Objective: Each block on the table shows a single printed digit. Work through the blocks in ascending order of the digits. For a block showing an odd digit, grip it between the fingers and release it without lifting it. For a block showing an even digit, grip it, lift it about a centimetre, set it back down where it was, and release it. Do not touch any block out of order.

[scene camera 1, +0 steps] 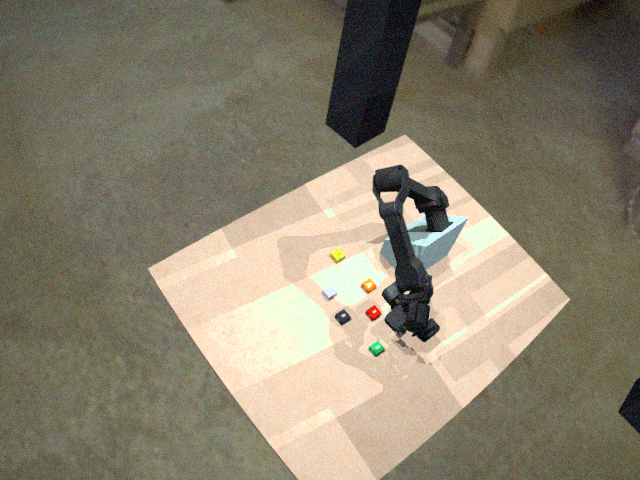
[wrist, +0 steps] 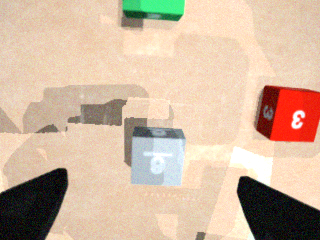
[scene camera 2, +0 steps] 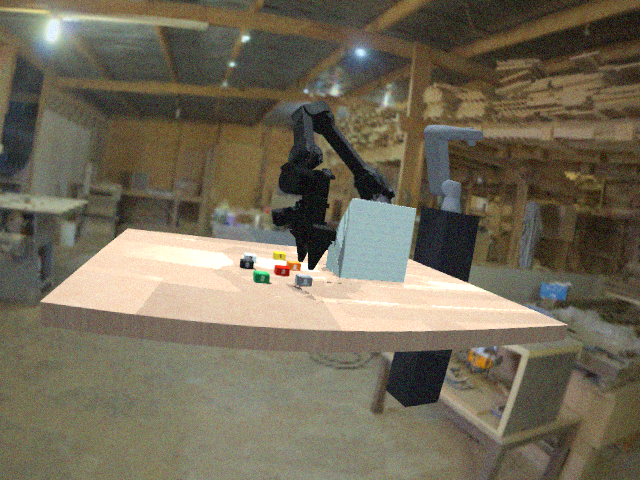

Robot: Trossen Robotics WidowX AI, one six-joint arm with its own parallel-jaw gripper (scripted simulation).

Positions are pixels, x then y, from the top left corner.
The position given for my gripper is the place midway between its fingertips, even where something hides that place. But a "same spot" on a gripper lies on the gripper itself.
my gripper: scene camera 1 403,324; wrist; scene camera 2
same spot on my gripper: [wrist: 261,205] = [scene camera 2: 300,252]
